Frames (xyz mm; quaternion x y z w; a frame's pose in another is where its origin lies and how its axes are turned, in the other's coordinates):
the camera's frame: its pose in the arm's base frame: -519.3 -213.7 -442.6 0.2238 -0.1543 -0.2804 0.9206
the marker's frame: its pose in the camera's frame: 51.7 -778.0 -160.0 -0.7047 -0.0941 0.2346 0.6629
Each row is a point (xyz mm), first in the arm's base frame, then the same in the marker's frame.
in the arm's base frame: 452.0 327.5 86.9
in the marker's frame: 1251.2 -317.6 1449.4
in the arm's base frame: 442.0 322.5 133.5
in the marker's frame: 1250.5 -364.0 1461.3
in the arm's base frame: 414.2 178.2 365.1
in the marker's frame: 1282.5 -631.5 1409.7
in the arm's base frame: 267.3 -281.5 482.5
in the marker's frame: 1213.1 -929.2 1018.2
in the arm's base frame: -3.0 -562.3 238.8
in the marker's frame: 936.4 -861.2 657.5
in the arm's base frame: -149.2 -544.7 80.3
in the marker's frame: 762.5 -741.4 610.5
